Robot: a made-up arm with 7 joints. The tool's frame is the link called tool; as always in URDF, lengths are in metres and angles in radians. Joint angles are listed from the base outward.
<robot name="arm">
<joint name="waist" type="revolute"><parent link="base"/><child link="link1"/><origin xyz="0 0 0.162" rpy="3.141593 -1.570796 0"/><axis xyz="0 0 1"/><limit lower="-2.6" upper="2.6"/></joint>
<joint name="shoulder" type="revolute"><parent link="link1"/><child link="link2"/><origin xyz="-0.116 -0.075 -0.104" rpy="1.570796 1.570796 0"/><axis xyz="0 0 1"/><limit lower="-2.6" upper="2.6"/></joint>
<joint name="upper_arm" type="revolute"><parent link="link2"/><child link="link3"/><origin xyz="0.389 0.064 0.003" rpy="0 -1.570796 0"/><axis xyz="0 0 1"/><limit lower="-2.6" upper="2.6"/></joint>
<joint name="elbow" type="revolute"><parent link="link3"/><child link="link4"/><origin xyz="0.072 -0.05 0.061" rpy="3.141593 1.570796 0"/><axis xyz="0 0 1"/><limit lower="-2.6" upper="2.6"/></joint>
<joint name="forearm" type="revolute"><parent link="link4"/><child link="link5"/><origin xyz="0.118 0.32 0.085" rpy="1.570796 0 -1.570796"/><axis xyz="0 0 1"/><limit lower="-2.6" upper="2.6"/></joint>
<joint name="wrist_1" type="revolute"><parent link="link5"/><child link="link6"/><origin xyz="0.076 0.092 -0.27" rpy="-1.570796 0 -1.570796"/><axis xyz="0 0 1"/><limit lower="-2.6" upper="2.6"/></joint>
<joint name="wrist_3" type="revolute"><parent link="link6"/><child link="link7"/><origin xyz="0.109 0.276 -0.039" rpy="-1.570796 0 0"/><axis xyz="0 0 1"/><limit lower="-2.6" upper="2.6"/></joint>
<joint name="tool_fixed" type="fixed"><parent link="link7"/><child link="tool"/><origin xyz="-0.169 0.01 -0.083" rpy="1.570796 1.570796 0"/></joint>
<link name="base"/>
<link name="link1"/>
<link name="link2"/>
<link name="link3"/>
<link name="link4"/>
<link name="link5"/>
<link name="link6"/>
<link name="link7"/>
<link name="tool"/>
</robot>
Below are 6 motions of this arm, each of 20 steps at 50 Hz.
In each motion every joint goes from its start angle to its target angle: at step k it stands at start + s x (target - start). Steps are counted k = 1, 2, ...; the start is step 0. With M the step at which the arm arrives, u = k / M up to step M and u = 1 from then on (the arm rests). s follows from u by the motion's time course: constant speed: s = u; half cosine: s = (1 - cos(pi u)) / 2; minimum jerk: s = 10 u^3 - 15 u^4 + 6 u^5.
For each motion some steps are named. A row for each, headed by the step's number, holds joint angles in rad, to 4 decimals.
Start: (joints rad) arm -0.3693 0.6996 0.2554 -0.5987 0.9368 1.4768 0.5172
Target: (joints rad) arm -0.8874 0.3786 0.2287 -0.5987 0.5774 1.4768 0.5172
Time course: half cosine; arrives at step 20
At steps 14, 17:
14: -0.7806 0.4448 0.2342 -0.5987 0.6515 1.4768 0.5172
17: -0.8592 0.3961 0.2302 -0.5987 0.5970 1.4768 0.5172

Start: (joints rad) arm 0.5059 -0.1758 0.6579 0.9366 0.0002 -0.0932 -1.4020
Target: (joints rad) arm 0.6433 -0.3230 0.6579 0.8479 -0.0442 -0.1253 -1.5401
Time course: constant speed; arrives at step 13
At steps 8, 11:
8: 0.5905 -0.2664 0.6579 0.8820 -0.0271 -0.1130 -1.4870
11: 0.6222 -0.3004 0.6579 0.8615 -0.0374 -0.1204 -1.5189

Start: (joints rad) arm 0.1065 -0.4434 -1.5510 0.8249 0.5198 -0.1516 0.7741
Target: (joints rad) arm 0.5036 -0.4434 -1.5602 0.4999 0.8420 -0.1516 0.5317
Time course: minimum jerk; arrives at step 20
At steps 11, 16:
11: 0.3420 -0.4434 -1.5565 0.6321 0.7109 -0.1516 0.6303
16: 0.4806 -0.4434 -1.5597 0.5187 0.8233 -0.1516 0.5457

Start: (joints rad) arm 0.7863 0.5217 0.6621 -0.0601 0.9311 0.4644 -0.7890
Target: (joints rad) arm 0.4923 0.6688 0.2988 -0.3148 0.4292 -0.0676 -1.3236
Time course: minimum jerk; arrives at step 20
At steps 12, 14, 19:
12: 0.5856 0.6221 0.4141 -0.2339 0.5885 0.1013 -1.1539
14: 0.5402 0.6448 0.3580 -0.2733 0.5110 0.0192 -1.2364
19: 0.4926 0.6686 0.2992 -0.3145 0.4298 -0.0670 -1.3230

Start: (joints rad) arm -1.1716 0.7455 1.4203 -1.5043 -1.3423 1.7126 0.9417
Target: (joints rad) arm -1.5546 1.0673 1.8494 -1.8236 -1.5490 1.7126 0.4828
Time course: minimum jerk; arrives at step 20
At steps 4, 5, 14, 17, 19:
4: -1.1938 0.7641 1.4452 -1.5228 -1.3543 1.7126 0.9151
5: -1.2112 0.7788 1.4647 -1.5374 -1.3637 1.7126 0.8942
14: -1.4921 1.0148 1.7794 -1.7715 -1.5153 1.7126 0.5576
17: -1.5444 1.0587 1.8380 -1.8151 -1.5435 1.7126 0.4950
19: -1.5542 1.0669 1.8489 -1.8232 -1.5488 1.7126 0.4833

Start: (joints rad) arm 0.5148 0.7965 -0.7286 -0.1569 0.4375 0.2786 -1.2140
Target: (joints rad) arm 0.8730 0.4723 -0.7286 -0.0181 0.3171 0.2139 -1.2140
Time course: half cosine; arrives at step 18
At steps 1, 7, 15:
1: 0.5175 0.7940 -0.7286 -0.1558 0.4366 0.2781 -1.2140
7: 0.6326 0.6898 -0.7286 -0.1112 0.3979 0.2573 -1.2140
15: 0.8490 0.4940 -0.7286 -0.0274 0.3252 0.2182 -1.2140

